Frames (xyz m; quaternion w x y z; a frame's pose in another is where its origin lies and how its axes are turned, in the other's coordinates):
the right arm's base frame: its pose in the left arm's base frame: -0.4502 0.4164 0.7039 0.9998 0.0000 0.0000 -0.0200
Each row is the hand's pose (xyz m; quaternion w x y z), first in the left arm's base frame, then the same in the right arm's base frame.
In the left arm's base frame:
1: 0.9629 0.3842 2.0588 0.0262 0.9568 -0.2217 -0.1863
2: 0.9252 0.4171 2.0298 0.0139 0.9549 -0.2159 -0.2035
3: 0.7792 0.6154 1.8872 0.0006 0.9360 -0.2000 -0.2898
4: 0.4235 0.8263 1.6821 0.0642 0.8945 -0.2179 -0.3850
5: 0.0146 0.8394 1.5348 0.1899 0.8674 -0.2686 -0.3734
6: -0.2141 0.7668 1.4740 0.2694 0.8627 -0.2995 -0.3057
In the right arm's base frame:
1: 1.4133 0.0243 1.3549 0.0299 0.9610 -0.2025 -0.1857
2: 1.3743 0.0557 1.3259 0.0180 0.9590 -0.1968 -0.2032
3: 1.2205 0.2480 1.1833 0.0064 0.9398 -0.1812 -0.2897
4: 0.8566 0.4445 0.9782 0.0719 0.8987 -0.2000 -0.3836
5: 0.4475 0.4412 0.8309 0.1973 0.8726 -0.2512 -0.3695
6: 0.2219 0.3596 0.7701 0.2755 0.8685 -0.2822 -0.3003

